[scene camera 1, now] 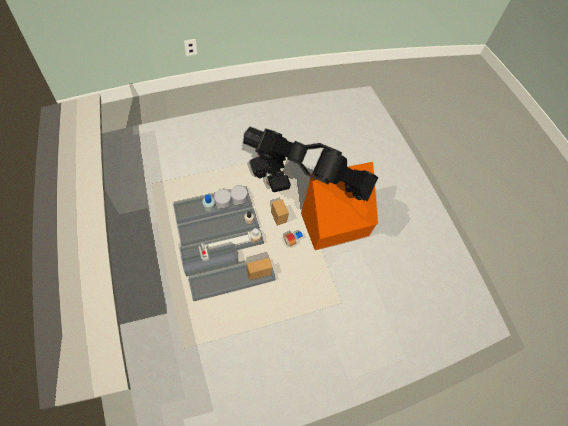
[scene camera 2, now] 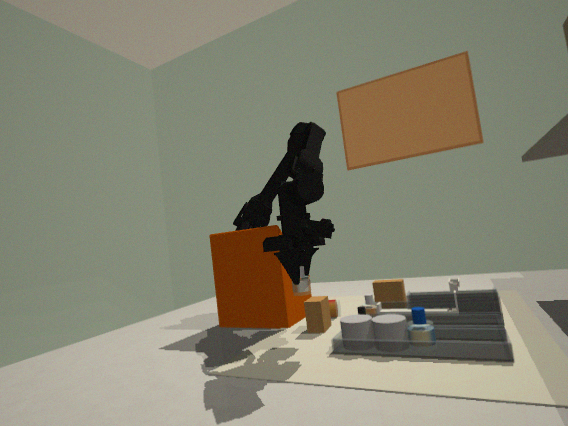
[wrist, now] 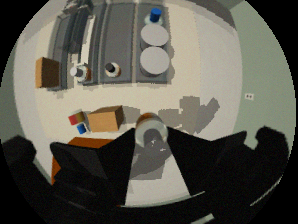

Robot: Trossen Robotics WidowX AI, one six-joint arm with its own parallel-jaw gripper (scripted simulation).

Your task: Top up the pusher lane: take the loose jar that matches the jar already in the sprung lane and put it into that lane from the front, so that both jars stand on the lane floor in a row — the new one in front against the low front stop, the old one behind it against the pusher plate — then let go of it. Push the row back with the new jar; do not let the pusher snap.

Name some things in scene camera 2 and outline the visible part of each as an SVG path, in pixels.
My gripper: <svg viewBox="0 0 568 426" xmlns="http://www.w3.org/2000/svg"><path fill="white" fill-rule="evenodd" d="M306 208L281 210L280 216L277 216L277 221L281 221L282 235L267 237L263 242L264 252L280 251L274 253L274 255L277 256L294 285L300 284L300 266L304 266L305 276L309 276L312 256L319 249L313 248L313 246L325 245L325 238L331 239L332 232L335 231L334 224L332 224L330 219L322 218L321 221L310 220L310 213L306 212Z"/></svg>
A brown box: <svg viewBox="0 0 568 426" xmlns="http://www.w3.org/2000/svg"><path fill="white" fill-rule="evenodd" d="M404 279L375 280L373 282L375 302L407 301Z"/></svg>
A brown box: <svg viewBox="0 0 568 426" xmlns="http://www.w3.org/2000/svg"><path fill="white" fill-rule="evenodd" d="M311 297L304 302L307 332L325 333L332 326L328 296Z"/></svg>
